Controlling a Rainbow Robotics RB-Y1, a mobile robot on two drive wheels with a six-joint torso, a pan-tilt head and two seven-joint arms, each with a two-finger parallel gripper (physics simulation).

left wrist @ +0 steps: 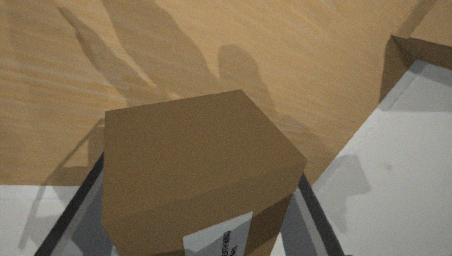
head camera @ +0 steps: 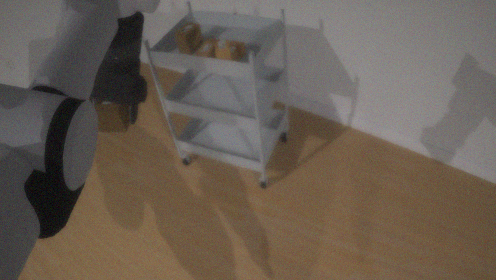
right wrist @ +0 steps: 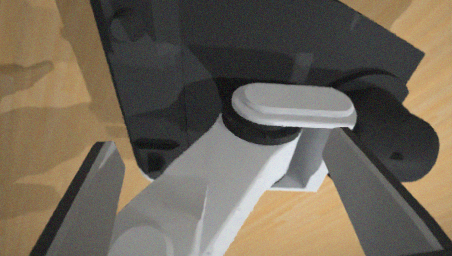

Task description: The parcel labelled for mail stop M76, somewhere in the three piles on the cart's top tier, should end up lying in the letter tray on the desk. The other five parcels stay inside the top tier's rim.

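Frame: origin at the robot's base, x right, y ahead, z up, level; centimetres.
Where they show: left gripper, fingertip midpoint: [left wrist: 200,157] [head camera: 114,116]; right gripper, fingertip midpoint: [right wrist: 227,148].
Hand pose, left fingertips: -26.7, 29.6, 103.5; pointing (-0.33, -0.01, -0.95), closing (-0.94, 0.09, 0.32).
After its pixels a point has its place, as x, y, z.
My left gripper [head camera: 114,113] {-26.7, 29.6, 103.5} [left wrist: 200,157] {-26.7, 29.6, 103.5} is shut on a brown box parcel [head camera: 112,120] {-25.4, 26.4, 105.7} [left wrist: 195,150] {-26.2, 26.5, 106.2} and holds it in the air at the left of the head view, apart from the cart [head camera: 256,115] {-2.6, 79.4, 50.1}. A white label shows on the parcel's near side in the left wrist view, cut off by the frame; its mail stop cannot be read. Several other parcels [head camera: 188,38] {-25.8, 101.3, 73.9} [head camera: 230,50] {-9.6, 92.3, 71.6} sit inside the rim of the cart's top tier [head camera: 205,60] {-18.4, 87.6, 71.6}; their labels are too small to read. The letter tray does not show. My right gripper [right wrist: 227,148] {21.9, -15.6, 52.3} is open and empty.
The cart stands near the wall [head camera: 400,65] {66.5, 105.3, 51.1}, on the wood floor [head camera: 320,215] {22.6, 62.4, 0.1}. A brown flat-topped piece [left wrist: 432,25] {-198.1, 65.0, 23.0} beside the wall, at the left wrist view's top right, may be the desk. The robot's dark base [right wrist: 165,90] {3.8, -3.9, 19.1} and white body parts lie below the right gripper.
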